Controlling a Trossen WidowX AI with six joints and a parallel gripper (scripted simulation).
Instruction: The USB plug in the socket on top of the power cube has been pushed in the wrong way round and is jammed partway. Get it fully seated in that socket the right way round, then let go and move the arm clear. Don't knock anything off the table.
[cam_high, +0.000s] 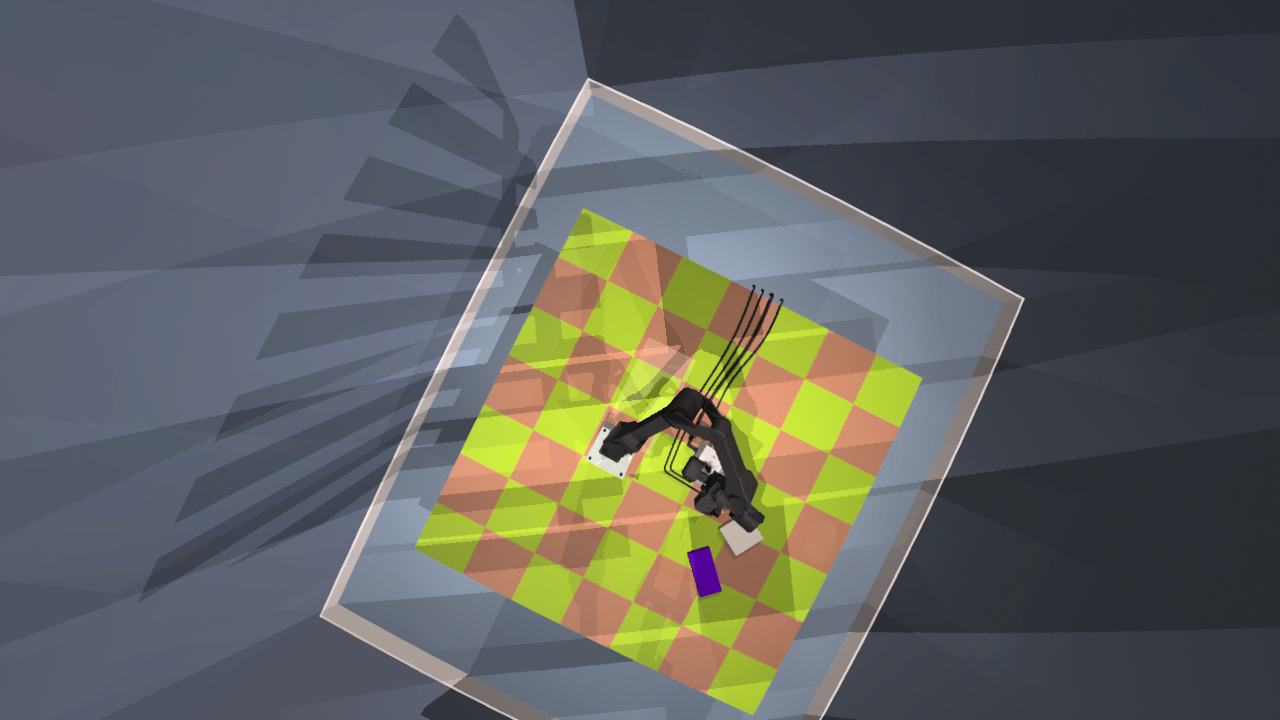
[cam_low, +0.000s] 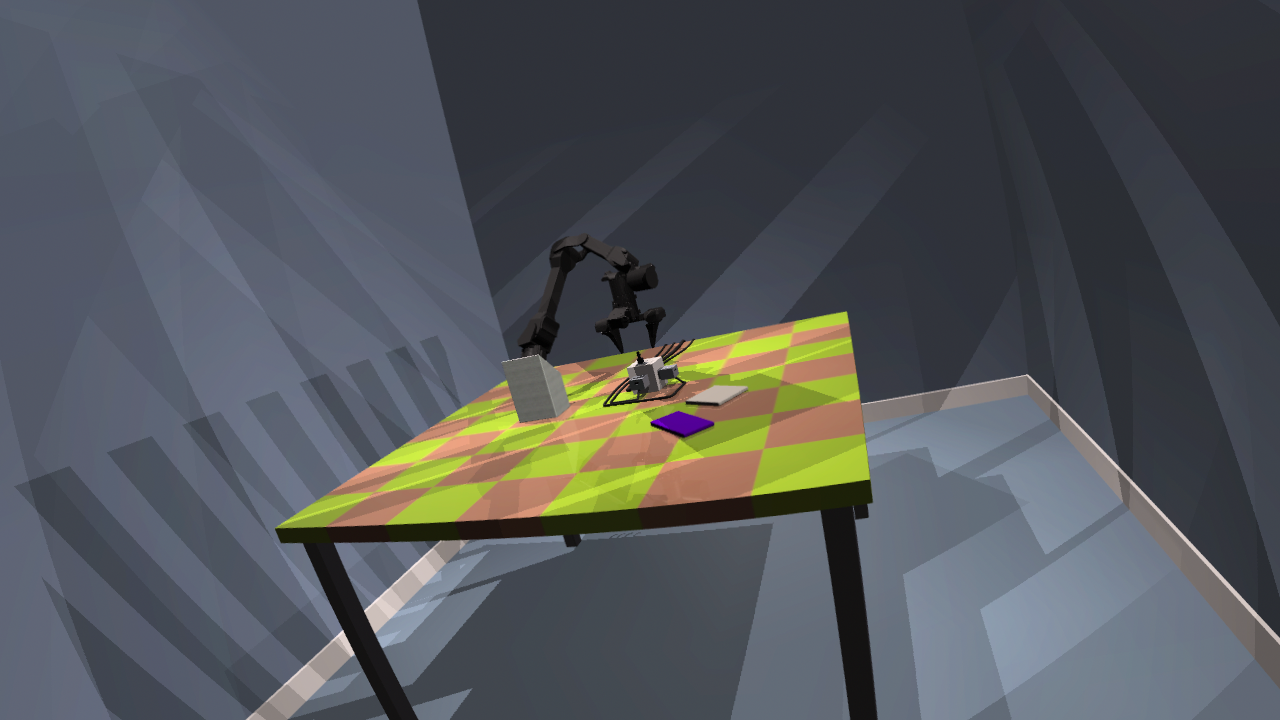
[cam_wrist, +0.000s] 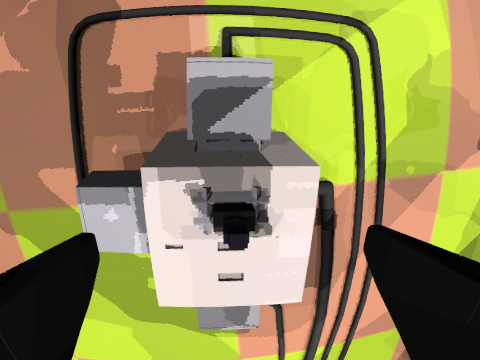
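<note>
The black USB plug is 20 mm below my gripper tip. From my gripper tip the other things lie so: white flat plate: 230 mm ahead, 150 mm to the right, 110 mm below; purple flat block: 180 mm ahead, 320 mm to the right, 110 mm below.
</note>
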